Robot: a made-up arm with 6 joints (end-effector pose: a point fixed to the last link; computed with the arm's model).
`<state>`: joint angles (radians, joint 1 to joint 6).
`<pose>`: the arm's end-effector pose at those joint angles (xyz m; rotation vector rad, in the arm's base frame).
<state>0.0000 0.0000 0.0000 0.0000 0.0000 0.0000</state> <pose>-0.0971 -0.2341 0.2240 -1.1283 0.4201 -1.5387</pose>
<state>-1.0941 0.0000 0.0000 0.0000 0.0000 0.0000</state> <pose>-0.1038 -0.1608 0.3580 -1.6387 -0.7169 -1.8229</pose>
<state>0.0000 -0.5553 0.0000 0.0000 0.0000 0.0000</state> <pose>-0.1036 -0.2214 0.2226 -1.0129 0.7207 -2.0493</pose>
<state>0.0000 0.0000 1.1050 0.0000 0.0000 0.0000</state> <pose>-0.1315 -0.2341 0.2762 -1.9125 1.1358 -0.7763</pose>
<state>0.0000 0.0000 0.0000 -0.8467 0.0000 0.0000</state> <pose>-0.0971 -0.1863 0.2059 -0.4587 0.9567 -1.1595</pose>
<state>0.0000 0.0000 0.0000 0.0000 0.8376 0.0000</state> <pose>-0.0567 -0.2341 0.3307 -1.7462 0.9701 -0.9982</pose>
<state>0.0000 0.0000 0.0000 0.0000 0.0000 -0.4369</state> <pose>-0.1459 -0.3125 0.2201 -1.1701 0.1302 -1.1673</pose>
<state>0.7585 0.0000 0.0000 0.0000 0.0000 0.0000</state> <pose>-0.1165 -0.1922 0.1255 -0.6770 1.0550 -1.1723</pose>
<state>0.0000 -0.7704 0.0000 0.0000 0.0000 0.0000</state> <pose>-0.1041 -0.2159 0.2220 -0.9445 0.8426 -2.2424</pose>
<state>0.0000 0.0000 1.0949 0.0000 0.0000 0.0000</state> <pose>-0.1315 -0.2341 0.2756 -1.9065 1.1296 -0.7851</pose>
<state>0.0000 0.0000 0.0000 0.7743 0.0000 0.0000</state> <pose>-0.0971 -0.2523 0.2673 -1.7056 -0.2122 -1.7503</pose>
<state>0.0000 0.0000 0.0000 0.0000 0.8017 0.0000</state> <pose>-0.0601 -0.2341 0.3271 -1.7226 0.9474 -1.0261</pose>
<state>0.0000 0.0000 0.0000 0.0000 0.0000 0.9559</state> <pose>0.0885 -0.1732 0.2425 -0.8627 1.1175 -2.2934</pose>
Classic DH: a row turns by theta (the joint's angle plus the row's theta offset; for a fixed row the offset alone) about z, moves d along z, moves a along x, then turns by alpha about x. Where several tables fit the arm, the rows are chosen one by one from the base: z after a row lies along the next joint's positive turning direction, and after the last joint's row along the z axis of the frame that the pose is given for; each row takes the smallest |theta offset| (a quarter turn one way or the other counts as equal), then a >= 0, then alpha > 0; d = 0 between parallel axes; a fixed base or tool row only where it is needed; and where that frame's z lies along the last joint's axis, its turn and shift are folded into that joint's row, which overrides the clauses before.
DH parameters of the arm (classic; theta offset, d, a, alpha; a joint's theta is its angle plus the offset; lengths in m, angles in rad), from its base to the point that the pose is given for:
base (fixed): -1.321 0.2185 0.0561 -1.657
joint 1: -0.1098 -0.1297 0.1326 1.6087
joint 2: 1.3153 0.0342 0.0049 -1.4526
joint 3: 1.5515 0.0196 0.01 -1.5708
joint 4: 0 -0.115 0.036 1.5708
joint 5: 1.4667 -0.1937 -0.0119 1.5855
joint 6: 1.2413 -0.0498 0.1907 -1.9764
tool (fixed): 2.69 -0.1039 0 0

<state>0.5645 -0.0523 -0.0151 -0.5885 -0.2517 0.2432</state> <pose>-0.0585 -0.1430 0.1616 -0.1155 1.4326 -1.3363</pose>
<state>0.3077 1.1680 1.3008 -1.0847 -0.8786 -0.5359</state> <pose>-0.2896 -0.3498 0.1829 -1.0690 0.7261 -0.3718</pose>
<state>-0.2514 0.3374 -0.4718 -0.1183 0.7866 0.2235</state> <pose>-0.0521 -0.1731 0.3422 -1.5560 0.3820 -1.2885</pose>
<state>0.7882 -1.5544 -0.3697 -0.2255 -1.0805 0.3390</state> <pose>-0.0614 -0.2605 0.0336 -0.0879 -0.3341 2.5748</pose>
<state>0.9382 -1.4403 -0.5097 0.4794 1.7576 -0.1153</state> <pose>-0.0574 -0.3653 0.2331 0.7366 -2.9324 0.0359</pose>
